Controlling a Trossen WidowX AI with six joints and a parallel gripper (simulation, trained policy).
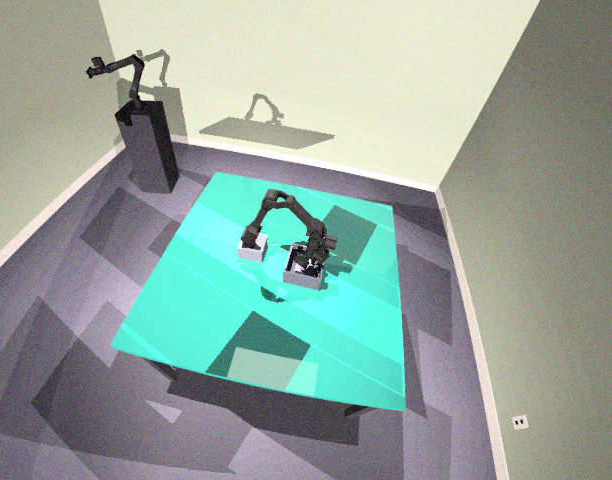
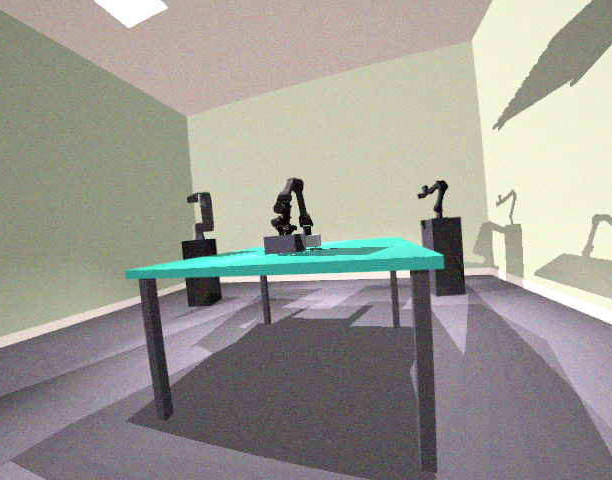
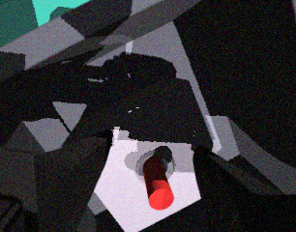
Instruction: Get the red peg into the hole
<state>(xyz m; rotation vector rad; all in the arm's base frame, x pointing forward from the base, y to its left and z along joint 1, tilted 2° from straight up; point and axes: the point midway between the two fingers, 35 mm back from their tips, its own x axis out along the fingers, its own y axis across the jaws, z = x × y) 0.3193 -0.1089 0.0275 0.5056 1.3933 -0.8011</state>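
The red peg is 2 cm behind my gripper tip, 1 cm to the left of it and 1 cm below it. Round my gripper tip: grey box: 4 cm below, 2 cm behind, 1 cm to the left; then light plate: 2 cm below, 2 cm behind, 1 cm to the left.
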